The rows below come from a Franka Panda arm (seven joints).
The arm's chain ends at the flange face. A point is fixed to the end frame.
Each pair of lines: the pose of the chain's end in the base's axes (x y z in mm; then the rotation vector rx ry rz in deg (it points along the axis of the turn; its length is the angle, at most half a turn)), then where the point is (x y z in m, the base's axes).
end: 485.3 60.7 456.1 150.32 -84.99 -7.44
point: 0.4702 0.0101 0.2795
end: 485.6 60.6 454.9 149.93 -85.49 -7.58
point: 0.4698 0.0099 0.2783
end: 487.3 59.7 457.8 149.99 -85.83 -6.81
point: 0.4731 0.0087 0.2812
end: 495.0 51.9 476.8 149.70 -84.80 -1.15
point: 0.4900 -0.0071 0.3022
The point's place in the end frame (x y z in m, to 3 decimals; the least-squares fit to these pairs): 0.038 0.012 0.180
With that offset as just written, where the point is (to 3 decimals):
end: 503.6 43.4 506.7 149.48 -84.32 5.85
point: 0.511 -0.023 0.335
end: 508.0 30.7 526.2 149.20 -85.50 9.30
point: 0.521 -0.038 0.356
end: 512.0 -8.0 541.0 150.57 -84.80 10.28
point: 0.529 -0.075 0.370
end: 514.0 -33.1 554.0 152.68 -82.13 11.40
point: 0.536 -0.099 0.383
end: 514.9 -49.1 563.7 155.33 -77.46 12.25
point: 0.542 -0.114 0.393
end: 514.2 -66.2 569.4 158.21 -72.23 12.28
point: 0.545 -0.129 0.399
